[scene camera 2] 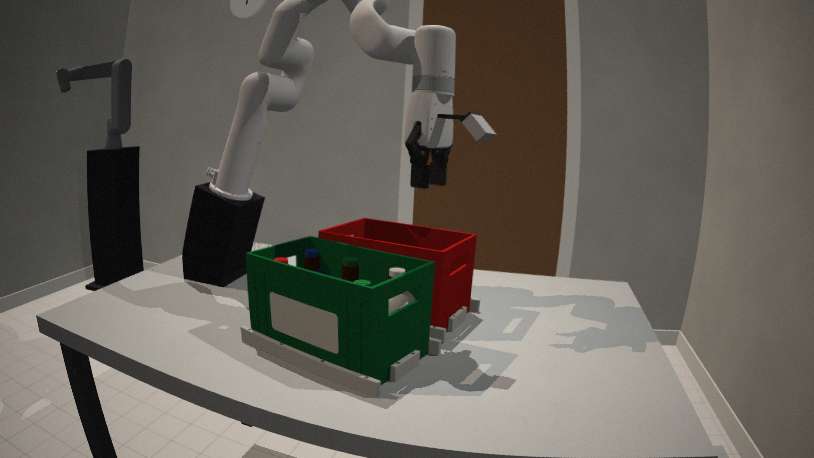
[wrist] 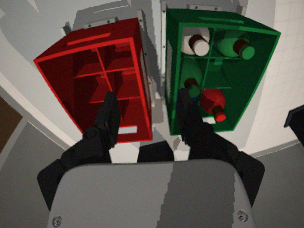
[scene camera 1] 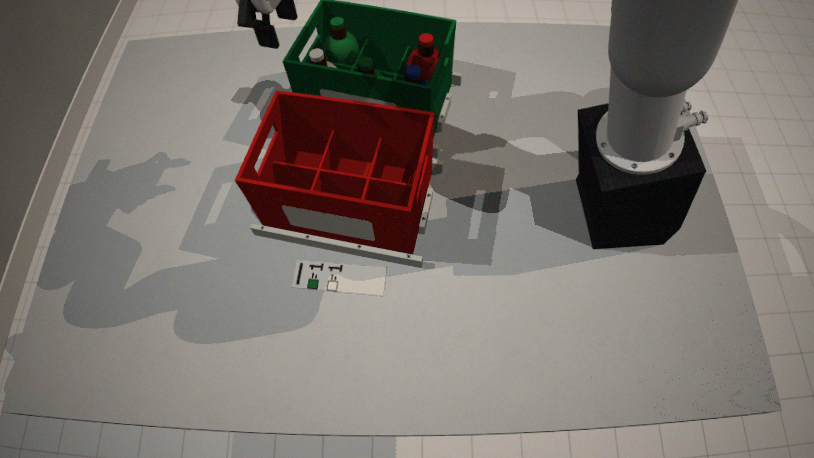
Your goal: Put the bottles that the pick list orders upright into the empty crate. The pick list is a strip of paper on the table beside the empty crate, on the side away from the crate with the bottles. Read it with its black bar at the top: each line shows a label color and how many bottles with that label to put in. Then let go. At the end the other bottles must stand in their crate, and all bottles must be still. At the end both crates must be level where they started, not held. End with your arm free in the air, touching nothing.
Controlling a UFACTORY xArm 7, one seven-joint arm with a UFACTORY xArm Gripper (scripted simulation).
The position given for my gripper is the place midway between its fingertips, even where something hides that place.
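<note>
There's a red crate (scene camera 1: 303, 123) that you'd also find in scene camera 2 (scene camera 2: 451, 292) and in the wrist view (wrist: 67, 76). A green crate (scene camera 2: 345, 323) is there too, and the wrist view has that green crate as well (wrist: 238, 79). I can also see a white-capped bottle (wrist: 193, 37). And my own gripper (scene camera 2: 428, 186) is visible, with the wrist view showing the gripper too (wrist: 147, 101).
</note>
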